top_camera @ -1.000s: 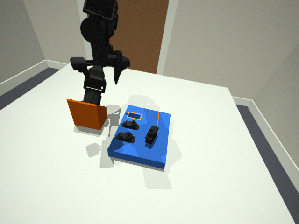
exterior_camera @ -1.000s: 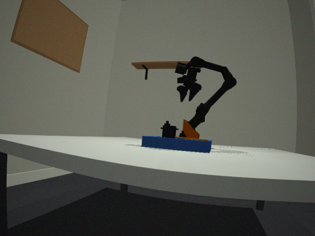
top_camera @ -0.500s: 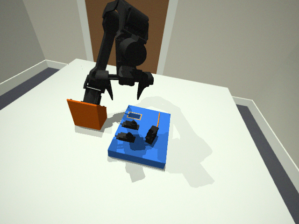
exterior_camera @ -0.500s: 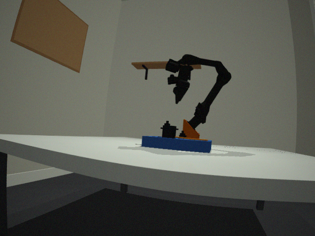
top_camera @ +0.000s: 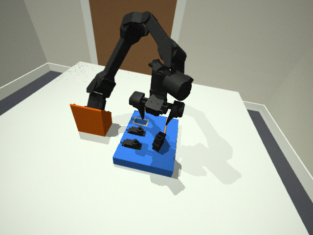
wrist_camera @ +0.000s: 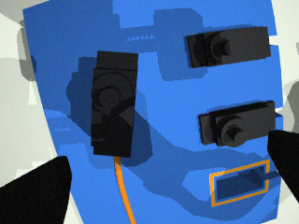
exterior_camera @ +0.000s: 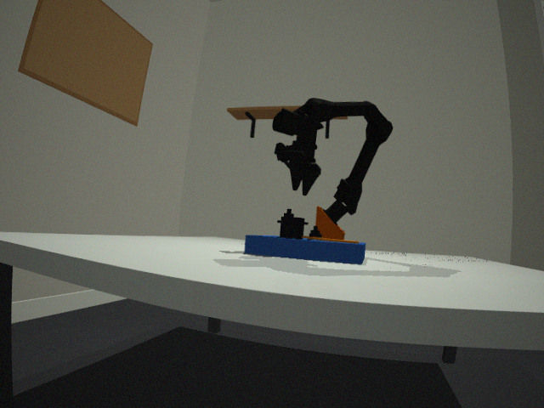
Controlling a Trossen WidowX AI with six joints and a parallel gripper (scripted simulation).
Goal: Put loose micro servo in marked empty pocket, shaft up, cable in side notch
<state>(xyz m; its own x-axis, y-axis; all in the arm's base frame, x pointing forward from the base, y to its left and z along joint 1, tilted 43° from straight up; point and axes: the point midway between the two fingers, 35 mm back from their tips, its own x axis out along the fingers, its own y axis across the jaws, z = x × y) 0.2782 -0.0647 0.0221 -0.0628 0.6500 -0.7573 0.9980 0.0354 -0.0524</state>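
My gripper tip is now 30 mm short of the blue deck, 40 mm to the right of it and 150 mm above it.
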